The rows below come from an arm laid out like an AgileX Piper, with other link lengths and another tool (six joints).
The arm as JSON. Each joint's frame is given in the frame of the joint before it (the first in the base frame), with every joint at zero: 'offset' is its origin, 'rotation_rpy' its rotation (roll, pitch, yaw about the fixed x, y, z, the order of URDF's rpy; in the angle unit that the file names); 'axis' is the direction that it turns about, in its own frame. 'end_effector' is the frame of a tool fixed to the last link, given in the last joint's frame.
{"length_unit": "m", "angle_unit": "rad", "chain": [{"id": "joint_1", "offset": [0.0, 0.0, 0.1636], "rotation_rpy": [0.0, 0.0, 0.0], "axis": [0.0, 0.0, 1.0]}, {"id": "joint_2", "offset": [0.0, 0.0, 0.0], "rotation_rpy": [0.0, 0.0, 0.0], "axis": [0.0, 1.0, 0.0]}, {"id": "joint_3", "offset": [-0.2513, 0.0, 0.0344], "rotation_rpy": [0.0, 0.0, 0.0], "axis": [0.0, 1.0, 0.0]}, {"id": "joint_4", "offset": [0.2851, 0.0, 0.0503], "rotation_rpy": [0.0, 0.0, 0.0], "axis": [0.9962, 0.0, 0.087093]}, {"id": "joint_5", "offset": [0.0, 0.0, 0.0], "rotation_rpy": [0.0, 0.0, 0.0], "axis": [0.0, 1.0, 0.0]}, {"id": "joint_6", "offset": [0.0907, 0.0, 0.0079], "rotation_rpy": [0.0, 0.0, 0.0], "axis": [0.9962, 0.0, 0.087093]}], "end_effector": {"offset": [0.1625, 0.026, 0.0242], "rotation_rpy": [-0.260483, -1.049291, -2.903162]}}
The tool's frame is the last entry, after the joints.
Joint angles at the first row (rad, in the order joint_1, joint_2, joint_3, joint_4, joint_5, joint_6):
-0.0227 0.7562 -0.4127 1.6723 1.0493 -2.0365
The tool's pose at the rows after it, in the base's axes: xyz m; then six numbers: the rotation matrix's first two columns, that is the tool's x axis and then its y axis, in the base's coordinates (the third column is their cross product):
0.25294 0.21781 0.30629 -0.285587 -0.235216 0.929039 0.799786 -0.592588 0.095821
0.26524 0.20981 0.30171 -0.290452 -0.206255 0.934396 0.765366 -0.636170 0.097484
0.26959 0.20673 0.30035 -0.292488 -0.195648 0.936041 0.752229 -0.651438 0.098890
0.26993 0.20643 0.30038 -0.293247 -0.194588 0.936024 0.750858 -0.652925 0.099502
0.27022 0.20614 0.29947 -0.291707 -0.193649 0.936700 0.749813 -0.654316 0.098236
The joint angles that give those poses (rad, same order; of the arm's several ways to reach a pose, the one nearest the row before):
-0.0227 0.7305 -0.4124 1.6722 0.9563 -2.0427
-0.0228 0.7308 -0.4106 1.6722 0.8971 -2.0427
-0.0228 0.7308 -0.4106 1.6722 0.8757 -2.0427
-0.0227 0.7302 -0.4106 1.6722 0.8735 -2.0427
-0.0227 0.7302 -0.4088 1.6722 0.8716 -2.0427

